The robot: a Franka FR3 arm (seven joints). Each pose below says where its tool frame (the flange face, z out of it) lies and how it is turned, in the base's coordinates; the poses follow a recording.
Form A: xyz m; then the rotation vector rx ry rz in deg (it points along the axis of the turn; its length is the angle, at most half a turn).
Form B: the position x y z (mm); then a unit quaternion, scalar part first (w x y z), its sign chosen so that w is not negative. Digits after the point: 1 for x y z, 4 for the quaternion.
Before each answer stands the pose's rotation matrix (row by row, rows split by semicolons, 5 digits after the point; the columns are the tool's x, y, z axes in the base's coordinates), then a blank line. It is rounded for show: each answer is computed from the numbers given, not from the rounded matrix.
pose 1, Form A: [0.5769, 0.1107, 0.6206, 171.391, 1.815, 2.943]
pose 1, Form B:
0.99919 0.01849 0.03572; 0.02361 -0.98860 -0.14870; 0.03256 0.14942 -0.98824

[576.9, 110.7, 620.6, 0.0748, 0.9970, 0.0106, 0.0171]
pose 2, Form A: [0.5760, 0.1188, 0.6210, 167.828, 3.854, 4.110]
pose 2, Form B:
0.99777 0.04025 0.05318; 0.05049 -0.97682 -0.20800; 0.04358 0.21023 -0.97668

[576.0, 118.8, 621.0, 0.1052, 0.9939, 0.0228, 0.0243]
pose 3, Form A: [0.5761, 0.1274, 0.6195, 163.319, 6.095, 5.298]
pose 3, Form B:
0.99522 0.06374 0.07397; 0.08212 -0.95619 -0.28099; 0.05282 0.28572 -0.95686

[576.1, 127.4, 619.5, 0.1433, 0.9885, 0.0369, 0.0321]
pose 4, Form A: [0.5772, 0.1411, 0.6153, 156.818, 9.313, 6.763]
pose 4, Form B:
0.98970 0.09690 0.10536; 0.13018 -0.91539 -0.38094; 0.05954 0.39073 -0.91858

[577.2, 141.1, 615.3, 0.1973, 0.9777, 0.0581, 0.0422]
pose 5, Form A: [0.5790, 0.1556, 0.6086, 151.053, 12.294, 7.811]
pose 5, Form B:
0.98267 0.12732 0.13471; 0.17603 -0.86858 -0.46324; 0.05803 0.47892 -0.87594

[579.0, 155.6, 608.6, 0.2440, 0.9653, 0.0786, 0.0499]
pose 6, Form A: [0.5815, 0.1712, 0.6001, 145.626, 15.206, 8.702]
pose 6, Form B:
0.97381 0.15634 0.16508; 0.22153 -0.81585 -0.53415; 0.05117 0.55673 -0.82912

[581.5, 171.2, 600.1, 0.2867, 0.9512, 0.0993, 0.0568]
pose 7, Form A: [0.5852, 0.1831, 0.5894, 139.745, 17.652, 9.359]
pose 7, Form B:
0.96436 0.17864 0.19517; 0.26178 -0.75115 -0.60601; 0.03834 0.63550 -0.77115

[585.2, 183.1, 589.4, 0.3324, 0.9336, 0.1179, 0.0625]
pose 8, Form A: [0.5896, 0.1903, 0.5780, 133.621, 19.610, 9.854]
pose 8, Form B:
0.95503 0.19359 0.22461; 0.29576 -0.67626 -0.67469; 0.02128 0.71077 -0.70310

[589.6, 190.3, 578.0, 0.3794, 0.9130, 0.1340, 0.0673]
